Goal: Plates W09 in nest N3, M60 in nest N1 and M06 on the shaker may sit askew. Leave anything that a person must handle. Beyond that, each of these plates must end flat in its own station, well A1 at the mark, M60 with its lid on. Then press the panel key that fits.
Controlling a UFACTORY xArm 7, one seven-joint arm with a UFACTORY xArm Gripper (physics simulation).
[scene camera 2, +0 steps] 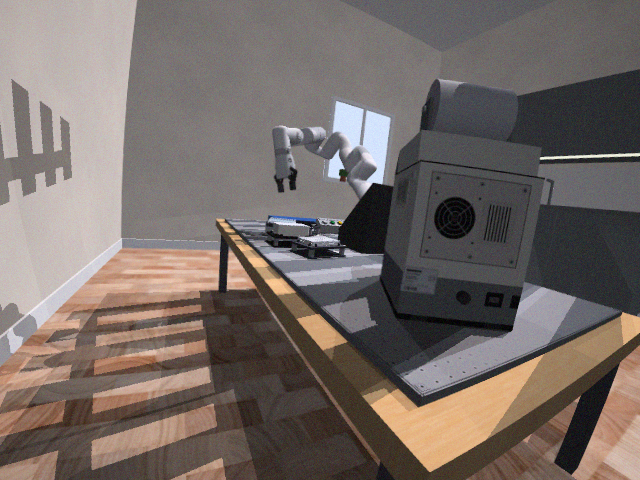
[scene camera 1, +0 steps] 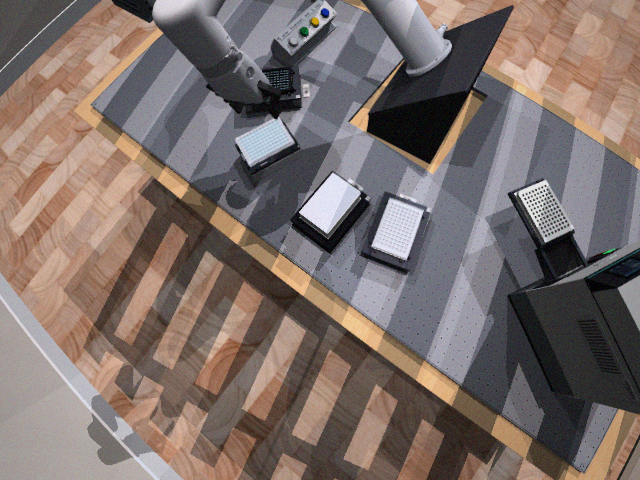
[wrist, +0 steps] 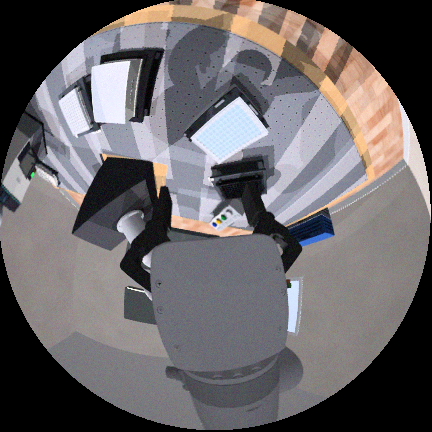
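Note:
My gripper (scene camera 1: 256, 111) (scene camera 2: 286, 190) (wrist: 207, 191) is open and empty, high above the table. A light-blue plate (scene camera 1: 265, 141) (wrist: 230, 130) sits on a dark station, turned differently from the black plate (scene camera 1: 280, 80) beside it. A white, smooth-topped plate (scene camera 1: 330, 204) (wrist: 110, 92) rests on a black station, with a thick side showing in the wrist view. A white welled plate (scene camera 1: 398, 227) (wrist: 76, 111) rests on the adjoining station. The key panel (scene camera 1: 305, 31) (wrist: 222, 217) has grey, green, yellow and blue keys. Plate labels, A1 marks and small tilts are too small to tell.
A metallic-looking plate (scene camera 1: 545, 211) lies on the extended tray of a large dark instrument (scene camera 1: 573, 335) at one table end. The black arm pedestal (scene camera 1: 418, 108) (wrist: 115, 200) stands at the table's rear. A blue box (wrist: 315, 230) shows beyond the table edge in the wrist view.

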